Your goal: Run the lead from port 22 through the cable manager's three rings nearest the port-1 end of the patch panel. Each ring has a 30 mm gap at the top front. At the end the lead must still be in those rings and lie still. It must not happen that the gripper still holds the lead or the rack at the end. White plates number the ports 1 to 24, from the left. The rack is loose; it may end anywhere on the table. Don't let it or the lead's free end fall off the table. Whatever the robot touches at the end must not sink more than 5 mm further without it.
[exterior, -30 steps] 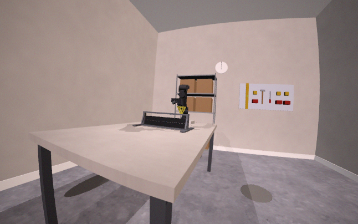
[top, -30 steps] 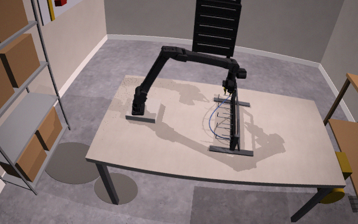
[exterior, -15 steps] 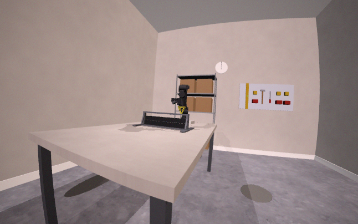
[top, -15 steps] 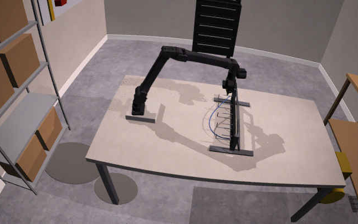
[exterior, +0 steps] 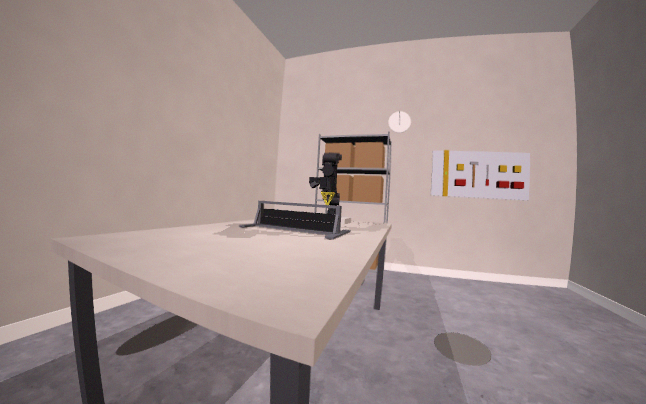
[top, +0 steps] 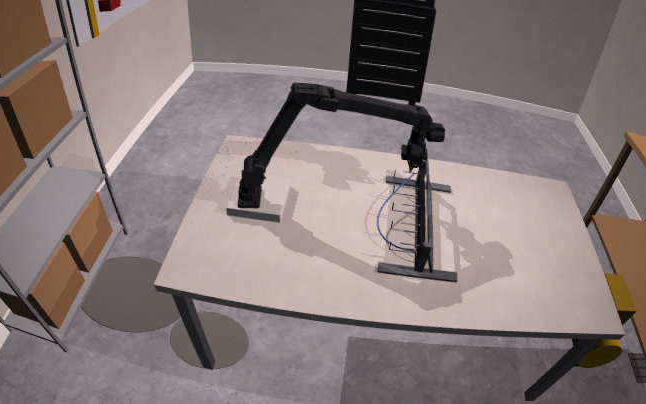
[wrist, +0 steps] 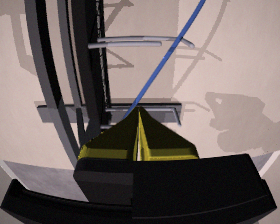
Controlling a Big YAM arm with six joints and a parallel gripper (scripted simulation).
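The dark rack lies 16 cm to the right of my hand, 8 cm below it and 3 cm ahead of it.
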